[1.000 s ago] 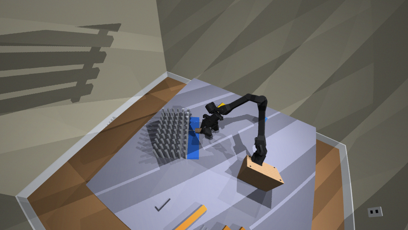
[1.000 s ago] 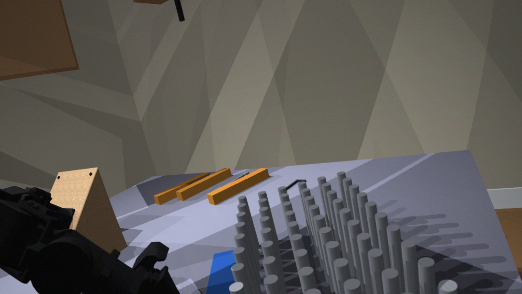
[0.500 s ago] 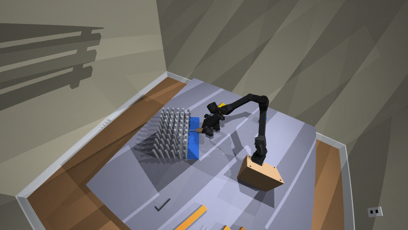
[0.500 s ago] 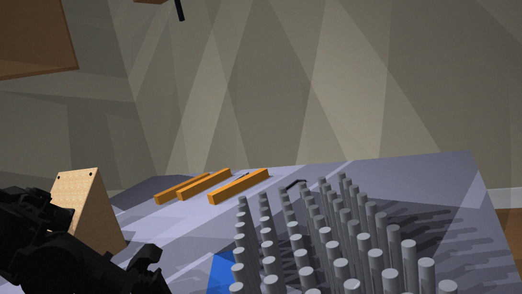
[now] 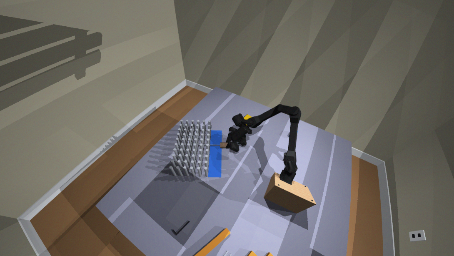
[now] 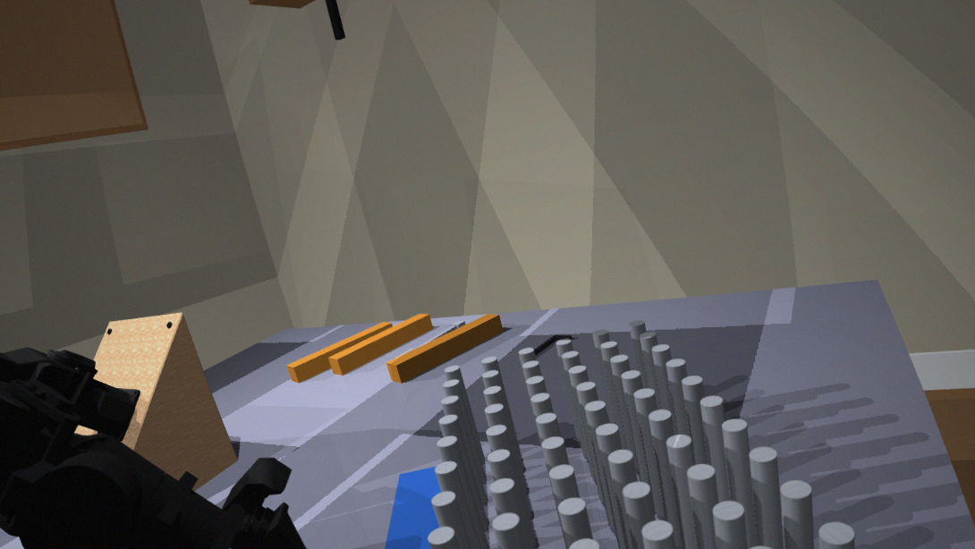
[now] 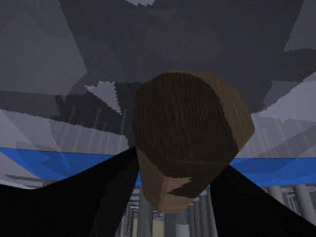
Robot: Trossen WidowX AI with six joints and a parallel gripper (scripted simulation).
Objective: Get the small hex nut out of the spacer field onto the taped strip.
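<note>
The blue taped strip lies 7 cm to the left of my gripper tip, 4 cm ahead of it and 2 cm below it. The rest, counted from my gripper tip: yellow block 28 cm to the right, 4 cm behind, 1 cm above; then hex nut 18 cm ahead, 10 cm to the left, 1 cm below; then wooden-handled pick 9 cm ahead, 5 cm to the left.
</note>
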